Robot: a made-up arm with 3 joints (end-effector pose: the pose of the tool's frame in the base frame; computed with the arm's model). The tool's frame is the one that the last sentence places. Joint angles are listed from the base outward.
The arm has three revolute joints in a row. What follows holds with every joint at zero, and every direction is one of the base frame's.
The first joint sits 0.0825 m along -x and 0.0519 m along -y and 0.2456 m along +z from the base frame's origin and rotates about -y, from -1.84 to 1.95 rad.
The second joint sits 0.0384 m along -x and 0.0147 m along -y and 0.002 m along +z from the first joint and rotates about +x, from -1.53 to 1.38 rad.
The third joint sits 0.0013 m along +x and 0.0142 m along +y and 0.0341 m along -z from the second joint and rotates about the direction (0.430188, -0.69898, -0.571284), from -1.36 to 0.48 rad.
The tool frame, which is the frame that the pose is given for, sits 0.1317 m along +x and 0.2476 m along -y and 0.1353 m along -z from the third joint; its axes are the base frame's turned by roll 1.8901, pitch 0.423 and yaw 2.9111 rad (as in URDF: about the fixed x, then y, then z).
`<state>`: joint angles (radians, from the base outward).
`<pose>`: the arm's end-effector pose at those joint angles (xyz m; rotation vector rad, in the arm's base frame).
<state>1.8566 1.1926 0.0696</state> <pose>0.1593 0.0053 0.4119 -1.6228 0.0412 1.6185</pose>
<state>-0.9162 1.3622 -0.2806</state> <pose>-0.2193 0.0497 0.0050 -1.3372 -1.0741 -2.5356</pose>
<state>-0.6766 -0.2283 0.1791</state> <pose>-0.0858 -0.3355 0.1037 0.3388 2.7297 1.4385</pose>
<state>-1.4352 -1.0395 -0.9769</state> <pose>0.0246 -0.3213 0.1254 0.1215 -1.2241 0.1676</pose>
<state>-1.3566 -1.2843 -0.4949</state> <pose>0.1056 -0.2897 0.1669 0.3028 -1.6997 0.1416</pose>
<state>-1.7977 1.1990 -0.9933</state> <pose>-0.3581 0.0227 0.1717 -1.2554 -0.5556 -1.6660</pose>
